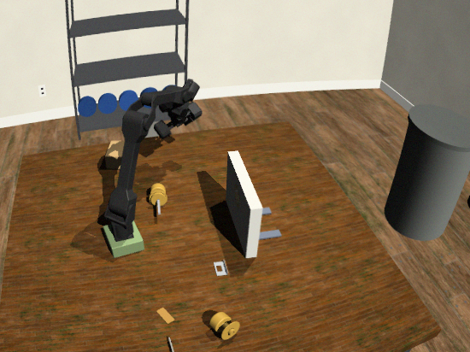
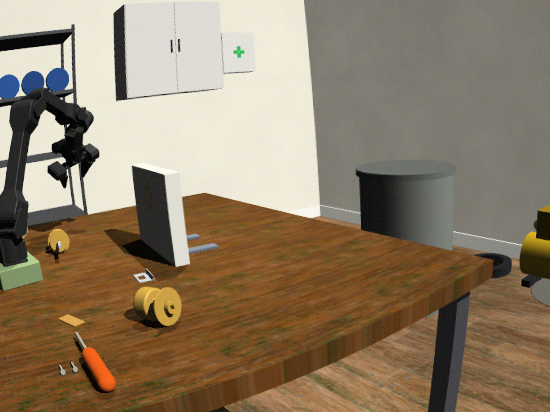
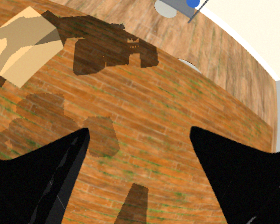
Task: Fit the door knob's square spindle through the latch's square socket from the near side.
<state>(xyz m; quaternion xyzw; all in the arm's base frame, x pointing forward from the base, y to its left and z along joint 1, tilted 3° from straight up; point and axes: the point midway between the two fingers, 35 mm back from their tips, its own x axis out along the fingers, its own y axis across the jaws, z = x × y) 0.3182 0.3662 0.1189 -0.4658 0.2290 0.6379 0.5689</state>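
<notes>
Right now my hand is 42 cm to the left of the door panel, 8 cm short of it and 6 cm above it. The rest, counted from my hand: orange screwdriver (87 cm to the right, 32 cm behind, 17 cm below); then tan plate (69 cm to the right, 29 cm behind, 18 cm below); then cardboard box (22 cm behind, 15 cm below, 12 cm to the left).
</notes>
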